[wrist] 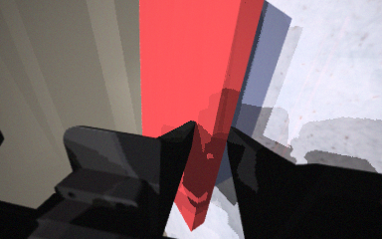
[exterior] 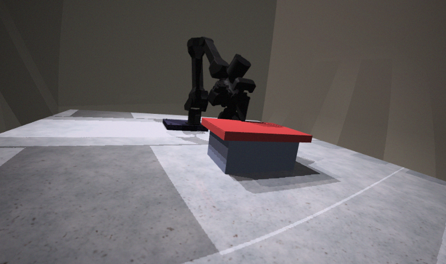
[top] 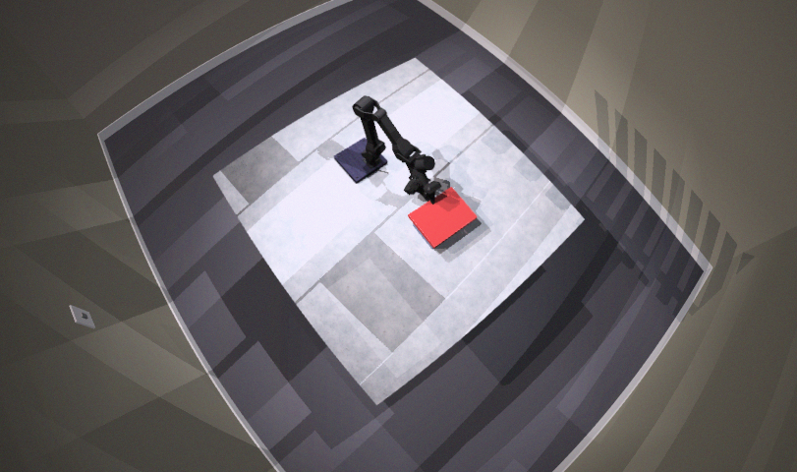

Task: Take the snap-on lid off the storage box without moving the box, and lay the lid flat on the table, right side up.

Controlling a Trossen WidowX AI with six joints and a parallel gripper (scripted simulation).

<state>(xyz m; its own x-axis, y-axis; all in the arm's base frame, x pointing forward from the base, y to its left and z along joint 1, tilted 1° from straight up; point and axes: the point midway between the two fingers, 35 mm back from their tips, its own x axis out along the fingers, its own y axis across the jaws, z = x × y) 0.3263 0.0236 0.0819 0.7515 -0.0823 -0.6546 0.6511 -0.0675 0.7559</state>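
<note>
Right now my gripper tip is 70 mm short of the red lid and 10 mm to the left of it. Round my gripper tip: storage box (70 mm ahead, 10 mm to the right, 40 mm below).
</note>
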